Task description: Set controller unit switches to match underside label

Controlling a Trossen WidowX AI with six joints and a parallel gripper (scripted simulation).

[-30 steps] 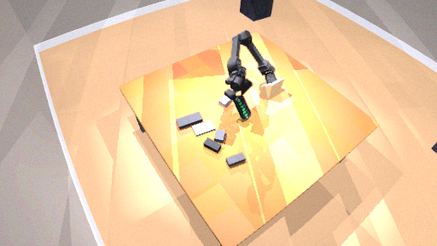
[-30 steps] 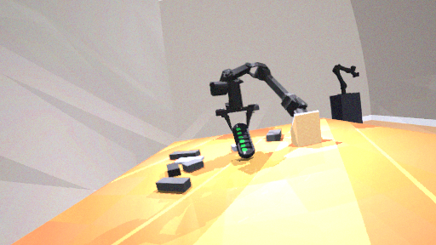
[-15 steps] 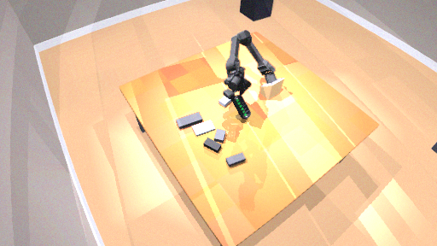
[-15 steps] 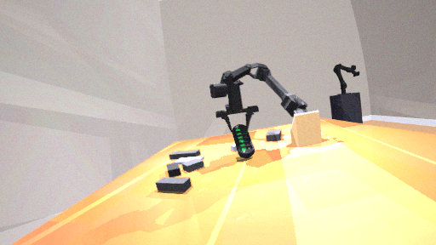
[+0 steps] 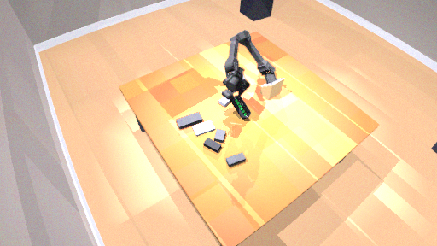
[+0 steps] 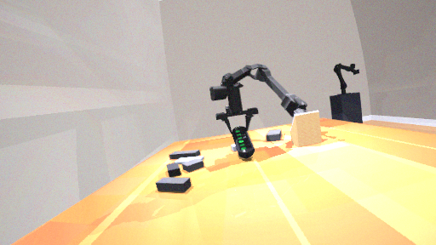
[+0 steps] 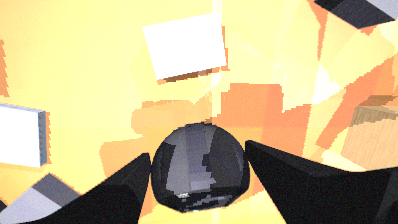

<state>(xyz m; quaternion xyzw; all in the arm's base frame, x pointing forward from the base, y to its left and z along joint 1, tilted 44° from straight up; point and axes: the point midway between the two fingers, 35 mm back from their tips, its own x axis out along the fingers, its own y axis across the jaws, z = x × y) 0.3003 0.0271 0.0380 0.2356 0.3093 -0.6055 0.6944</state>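
Right now my gripper tip is 8 cm to the left of the pale grey block, 8 cm above it and 1 cm short of it. From my gripper tip the other things lie so: pale plate: 25 cm ahead, 9 cm below, 3 cm to the left.
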